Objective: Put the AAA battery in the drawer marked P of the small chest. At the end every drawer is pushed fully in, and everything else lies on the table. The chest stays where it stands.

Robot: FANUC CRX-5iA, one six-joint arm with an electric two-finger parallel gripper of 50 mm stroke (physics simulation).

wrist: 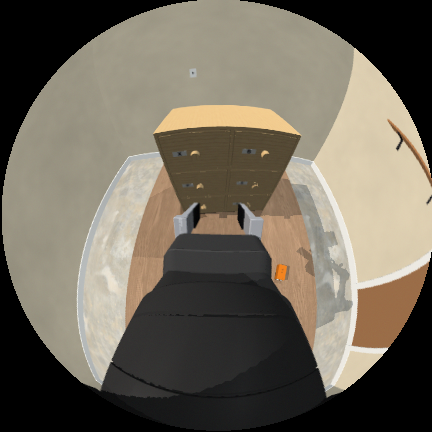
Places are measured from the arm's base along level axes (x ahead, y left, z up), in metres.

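Pixels of known places: gripper, between the fingertips: (pixel 218 210).
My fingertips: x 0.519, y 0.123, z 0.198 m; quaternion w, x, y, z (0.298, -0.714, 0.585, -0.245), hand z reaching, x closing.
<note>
Ahead of a thing's pixels: the offset from my fingertips to its top centre. Level surfaces: height alone.
The small chest @(0.237 m ahead, 0.033 m left, 0.052 m up) (pixel 222 117) stands upright in front of my gripper in the wrist view, with a pale wood top and a dark front. Drawers with round knobs show in two columns and three rows, and their fronts look flush. The small label plates are too small to read, so I cannot tell which drawer is marked P. My gripper (pixel 218 210) is open and empty, its fingers before the chest's lower front and covering part of the lowest row. The AAA battery does not show clearly; part of the table is hidden behind the gripper body.
A small orange block-shaped object @(0.033 m back, 0.209 m right, 0.233 m down) (pixel 281 272) lies on the wooden surface @(0.251 m down) (pixel 148 227), right of the gripper body. Mottled grey strips (pixel 102 265) flank the wood, with pale edging outside. A curved brown rail (pixel 413 147) is at the far right. Shadows fall on the right side.
</note>
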